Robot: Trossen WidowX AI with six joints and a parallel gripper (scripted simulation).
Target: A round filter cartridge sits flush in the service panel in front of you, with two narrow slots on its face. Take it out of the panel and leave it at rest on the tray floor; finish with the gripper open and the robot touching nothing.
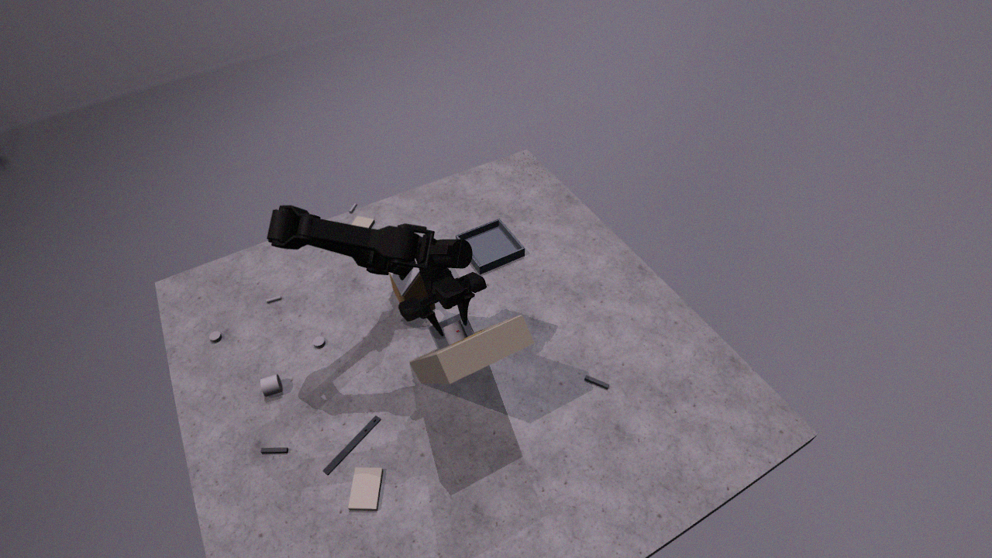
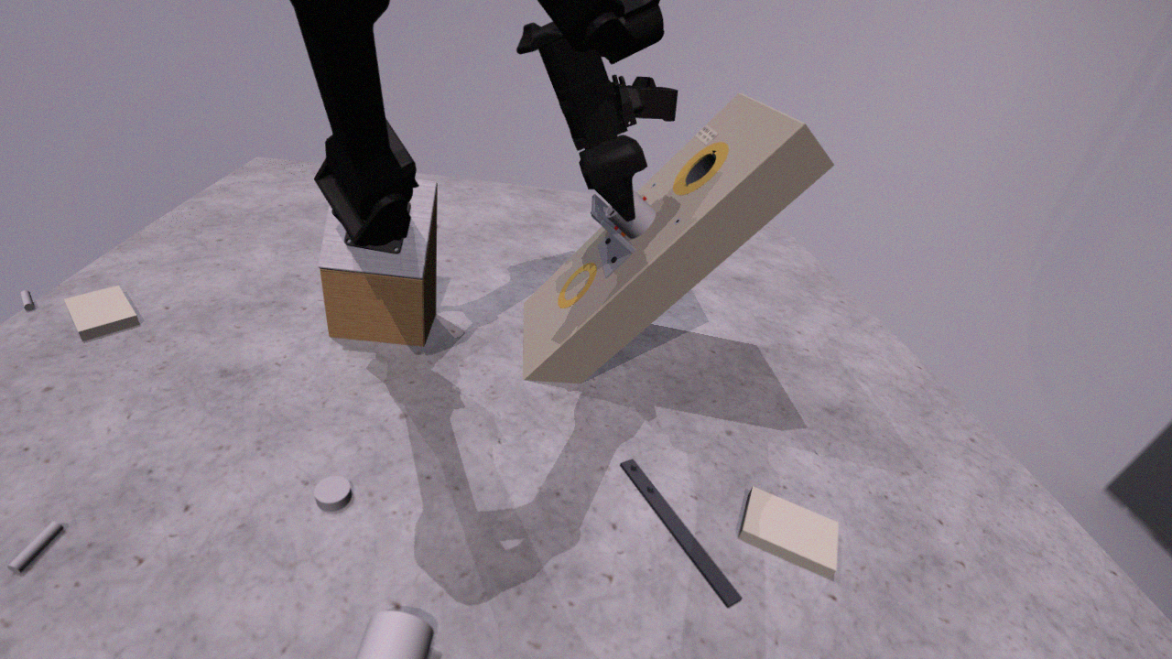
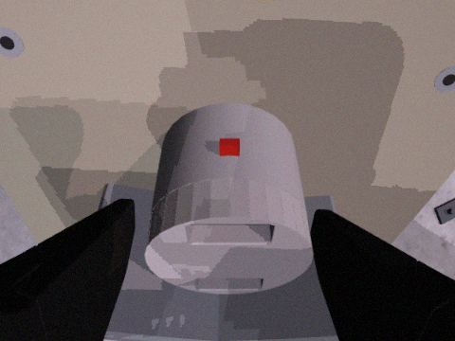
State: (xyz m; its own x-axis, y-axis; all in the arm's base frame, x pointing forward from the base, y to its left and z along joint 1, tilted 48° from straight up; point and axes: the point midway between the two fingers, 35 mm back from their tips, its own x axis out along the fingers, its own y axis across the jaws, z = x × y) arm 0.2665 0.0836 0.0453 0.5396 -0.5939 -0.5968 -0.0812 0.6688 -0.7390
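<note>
The grey bracket is 40 mm below my gripper tip and 10 mm behind it. The rest, counted from my gripper tip: dark-rimmed tray 380 mm behind, 250 mm to the left, 190 mm below; then round filter cartridge right at my gripper tip; then beige service panel 40 mm ahead, 20 mm below.
</note>
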